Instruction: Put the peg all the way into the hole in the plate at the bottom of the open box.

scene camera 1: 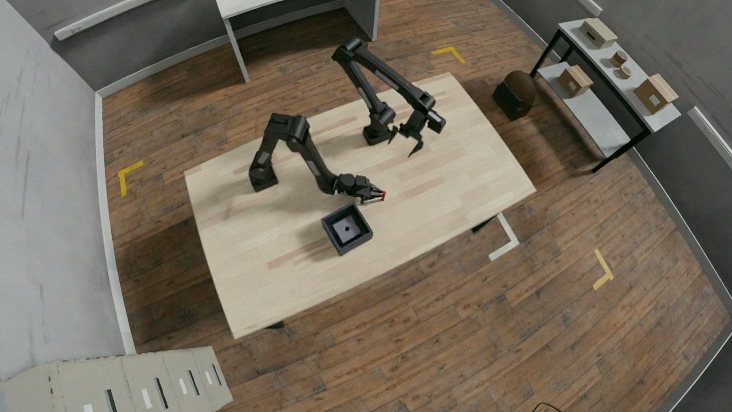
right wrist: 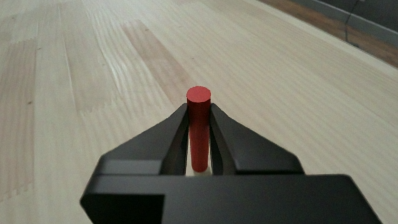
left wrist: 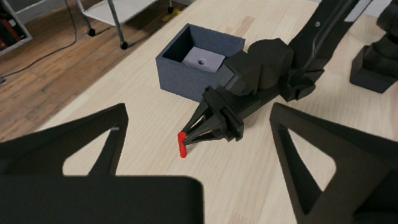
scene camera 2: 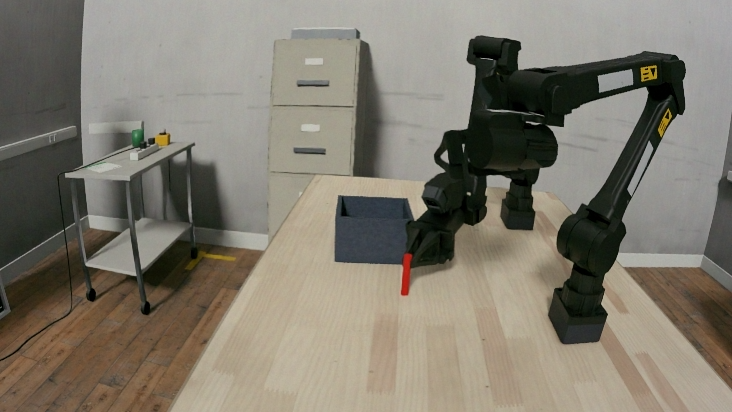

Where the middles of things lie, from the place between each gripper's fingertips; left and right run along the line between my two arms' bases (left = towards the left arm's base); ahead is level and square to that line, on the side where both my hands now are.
Labels:
I see my right gripper (scene camera 2: 406, 264) 2 cm above the red peg (right wrist: 198, 98). Round my right hand: grey plate (left wrist: 202, 59): 21 cm to the right, 8 cm ahead, 2 cm below; then dark blue box (scene camera 2: 370, 230): 21 cm to the right, 8 cm ahead, 4 cm below.
My left gripper (scene camera 2: 460, 156) is now 7 cm short of the red peg, 8 cm to the left of it and 24 cm above it. Round my left hand: grey plate 15 cm ahead, 29 cm to the right, 24 cm below; dark blue box 15 cm ahead, 29 cm to the right, 26 cm below.

